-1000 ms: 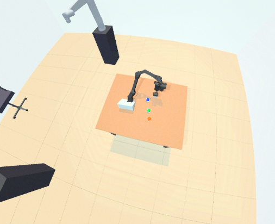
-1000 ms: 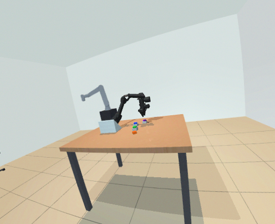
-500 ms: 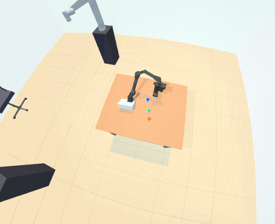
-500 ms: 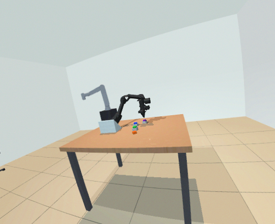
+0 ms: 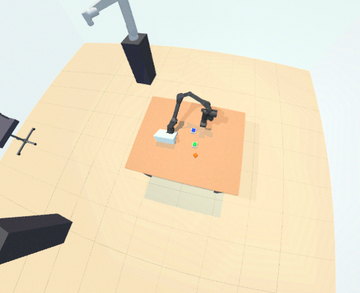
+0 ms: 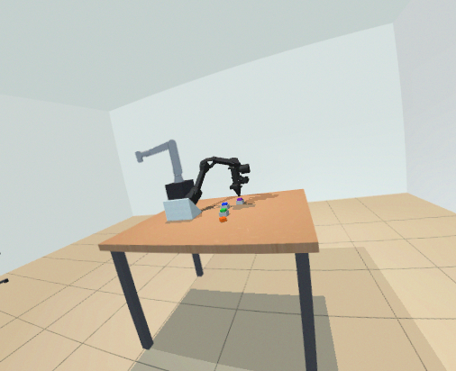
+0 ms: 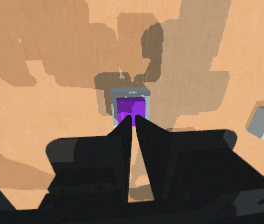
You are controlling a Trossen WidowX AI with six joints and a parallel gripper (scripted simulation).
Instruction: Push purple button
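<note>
The purple button is 20 mm below my gripper tip. The rest, counted from my gripper tip: blue button: 80 mm behind, 100 mm to the right, 20 mm below; then small orange block: 10 mm ahead, 340 mm to the right, 40 mm below; then green button: 20 mm behind, 240 mm to the right, 20 mm below.
</note>
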